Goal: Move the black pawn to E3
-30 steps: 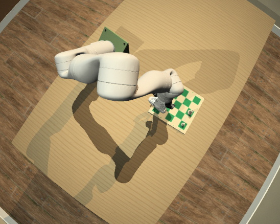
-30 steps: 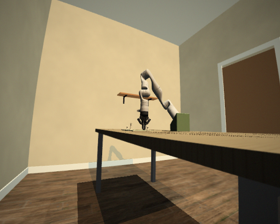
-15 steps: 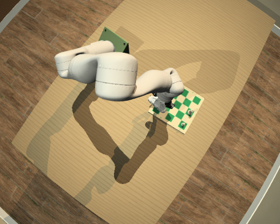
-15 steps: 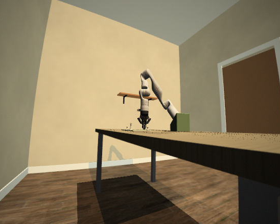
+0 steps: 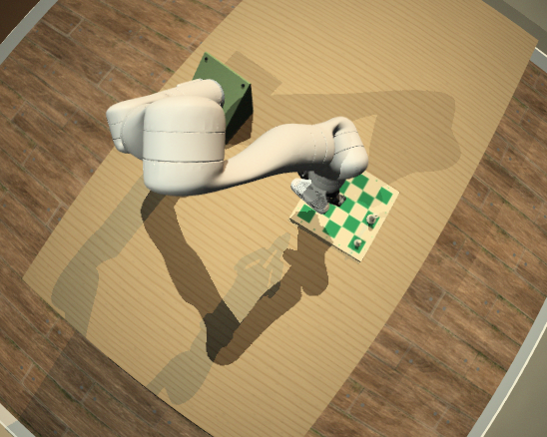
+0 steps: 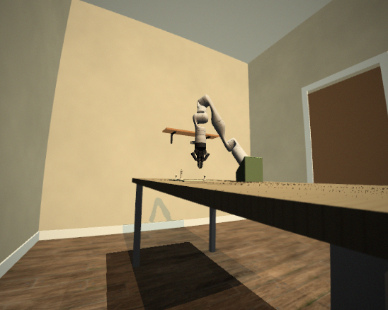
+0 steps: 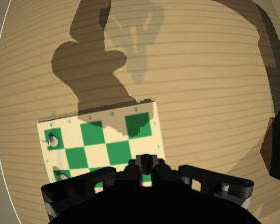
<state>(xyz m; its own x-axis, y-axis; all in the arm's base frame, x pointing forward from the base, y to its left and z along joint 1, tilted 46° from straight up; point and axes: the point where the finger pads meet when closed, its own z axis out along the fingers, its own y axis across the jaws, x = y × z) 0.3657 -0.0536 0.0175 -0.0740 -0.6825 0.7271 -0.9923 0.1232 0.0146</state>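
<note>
My gripper is now 8 cm short of the green-and-cream chessboard, 5 cm to the right of it and 10 cm above it. The rest, counted from my hand: black pawn: 1 cm below.
</note>
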